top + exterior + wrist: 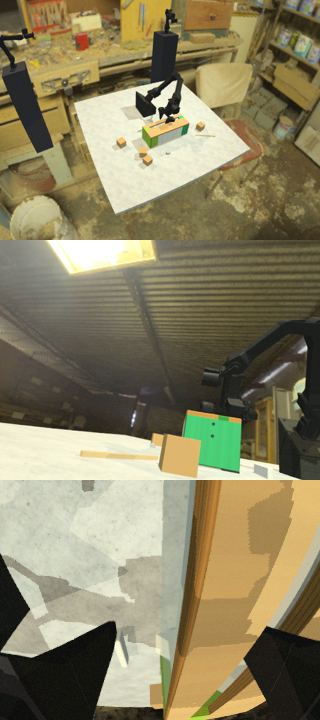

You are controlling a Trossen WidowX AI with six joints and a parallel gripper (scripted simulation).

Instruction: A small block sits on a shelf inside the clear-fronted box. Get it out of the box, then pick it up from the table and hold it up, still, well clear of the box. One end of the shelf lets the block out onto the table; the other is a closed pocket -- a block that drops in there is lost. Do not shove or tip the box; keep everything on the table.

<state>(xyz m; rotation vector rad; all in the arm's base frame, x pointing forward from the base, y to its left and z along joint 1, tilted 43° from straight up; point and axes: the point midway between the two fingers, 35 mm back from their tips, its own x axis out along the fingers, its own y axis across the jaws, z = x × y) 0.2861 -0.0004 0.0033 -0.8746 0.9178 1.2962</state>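
The yellow block lies 40 mm to the right of my gripper tip, 40 mm ahead of it and 10 mm below it. The rest, counted from my gripper tip: box (30 mm below, 30 mm ahead, 10 mm to the right); then grey metal piece (250 mm ahead, 110 mm to the right, 90 mm below); then thin wooden stick (300 mm to the left, 260 mm ahead, 90 mm below).
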